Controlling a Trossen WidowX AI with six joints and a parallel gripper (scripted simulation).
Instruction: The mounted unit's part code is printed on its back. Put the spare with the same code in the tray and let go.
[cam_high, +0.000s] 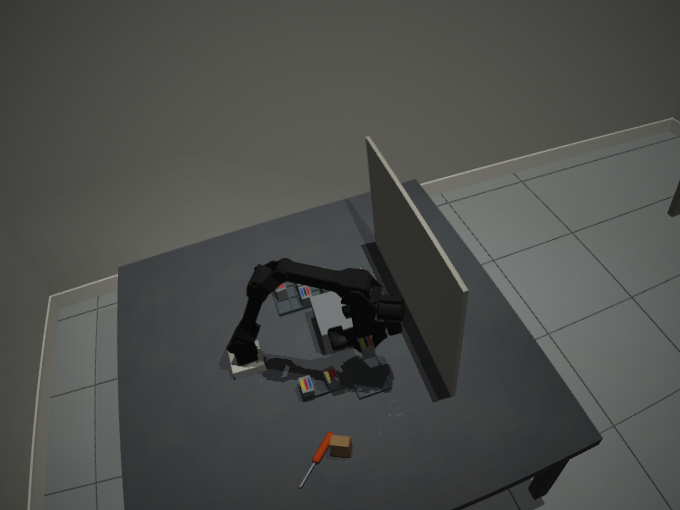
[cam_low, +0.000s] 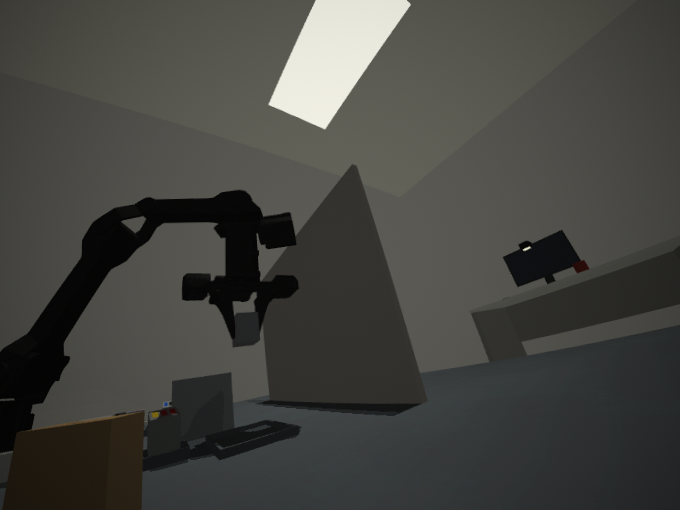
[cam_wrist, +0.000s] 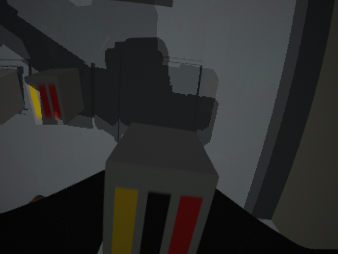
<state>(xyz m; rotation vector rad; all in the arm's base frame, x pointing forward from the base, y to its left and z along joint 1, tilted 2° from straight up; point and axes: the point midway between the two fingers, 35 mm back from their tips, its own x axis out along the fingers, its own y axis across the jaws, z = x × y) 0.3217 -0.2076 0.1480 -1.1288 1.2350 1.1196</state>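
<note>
The shallow dark tray lies 140 mm below my gripper tip. Round my gripper tip: grey mounted unit (40 mm behind, 220 mm to the left, 90 mm below); brown block (160 mm behind, 190 mm to the right, 110 mm below); grey spare block (20 mm above).
</note>
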